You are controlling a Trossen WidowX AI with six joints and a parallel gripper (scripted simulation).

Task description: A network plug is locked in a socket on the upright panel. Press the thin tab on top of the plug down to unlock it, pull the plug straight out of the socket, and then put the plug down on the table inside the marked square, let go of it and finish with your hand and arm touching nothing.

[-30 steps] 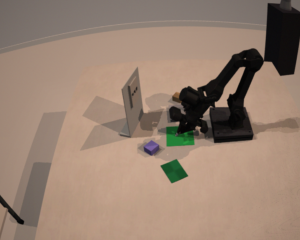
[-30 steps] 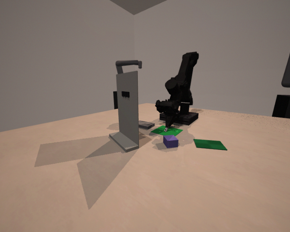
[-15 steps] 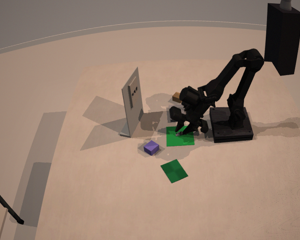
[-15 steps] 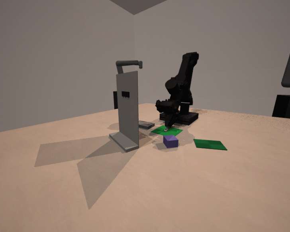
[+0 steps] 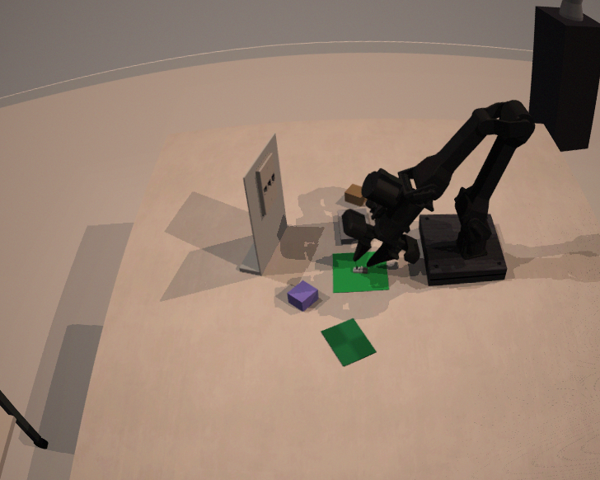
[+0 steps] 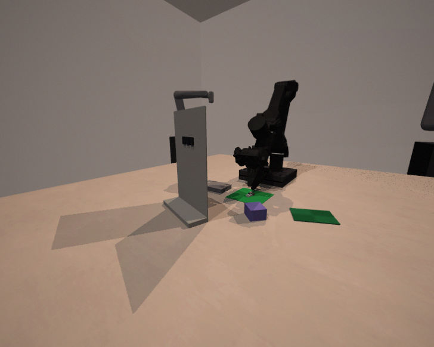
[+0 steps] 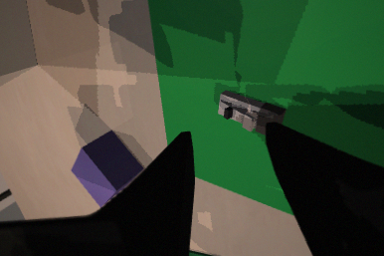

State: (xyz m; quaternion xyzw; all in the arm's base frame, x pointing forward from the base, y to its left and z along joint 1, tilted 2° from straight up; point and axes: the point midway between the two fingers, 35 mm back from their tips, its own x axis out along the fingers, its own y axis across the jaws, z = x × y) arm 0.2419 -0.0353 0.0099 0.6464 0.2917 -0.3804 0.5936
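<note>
My gripper tip is now 2 cm above the grey network plug. The rest, counted from my gripper tip: bright green square: 3 cm below; flat grey block: 2 cm behind, 14 cm to the right, 2 cm below; purple cube: 14 cm ahead, 5 cm to the left, 1 cm below.
</note>
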